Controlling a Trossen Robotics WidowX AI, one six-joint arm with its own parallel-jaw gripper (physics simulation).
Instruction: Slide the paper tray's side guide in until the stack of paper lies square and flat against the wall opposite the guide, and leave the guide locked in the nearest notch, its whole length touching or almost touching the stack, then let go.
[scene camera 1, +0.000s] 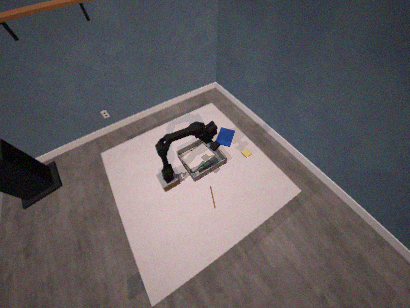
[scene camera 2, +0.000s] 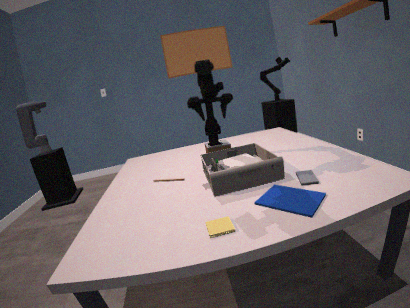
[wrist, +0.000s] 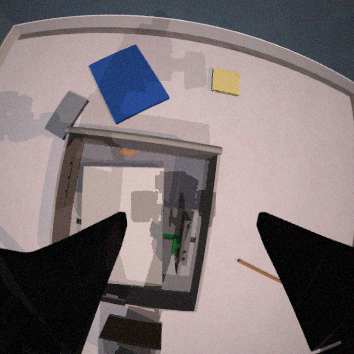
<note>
The gripper (scene camera 2: 214, 119) is open and holds nothing. On the table rest a blue book (scene camera 2: 303, 202) and a small grey block (wrist: 71, 105). Also in view: a white paper stack (wrist: 138, 191).
The blue book also shows in the wrist view (wrist: 128, 85). The gripper shows as well in the wrist view (wrist: 192, 219). Scene camera 1 does not show the small grey block, which is hidden by the gripper.
</note>
